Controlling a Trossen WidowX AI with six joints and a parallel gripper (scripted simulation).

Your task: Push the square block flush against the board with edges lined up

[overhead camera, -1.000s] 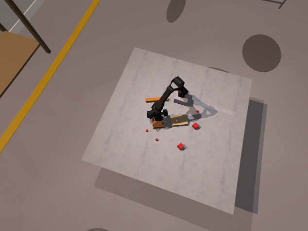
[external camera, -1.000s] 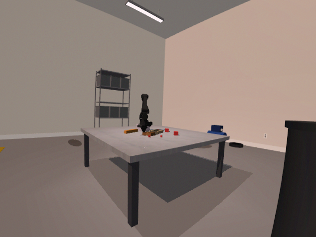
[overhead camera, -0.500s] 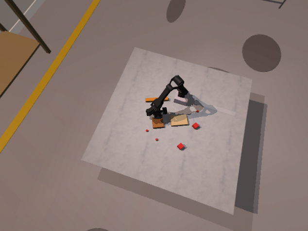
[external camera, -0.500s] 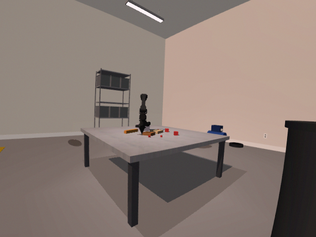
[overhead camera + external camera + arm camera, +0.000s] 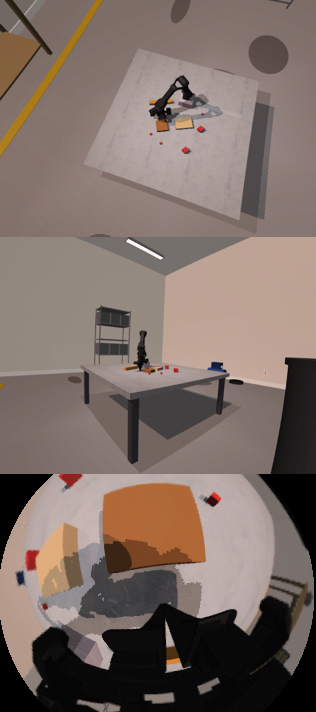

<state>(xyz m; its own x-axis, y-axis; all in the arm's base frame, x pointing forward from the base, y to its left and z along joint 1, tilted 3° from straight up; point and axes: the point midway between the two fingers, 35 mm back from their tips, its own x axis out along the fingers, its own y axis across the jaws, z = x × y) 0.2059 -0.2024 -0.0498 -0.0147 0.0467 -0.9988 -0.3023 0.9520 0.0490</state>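
Right now my gripper tip is 10 cm short of the brown square block, 3 cm to the right of it and 1 cm below it. The rest, counted from my gripper tip: tan board (4 cm ahead, 22 cm to the left, 1 cm above); then orange bar (13 cm behind, 2 cm to the right, 1 cm above).
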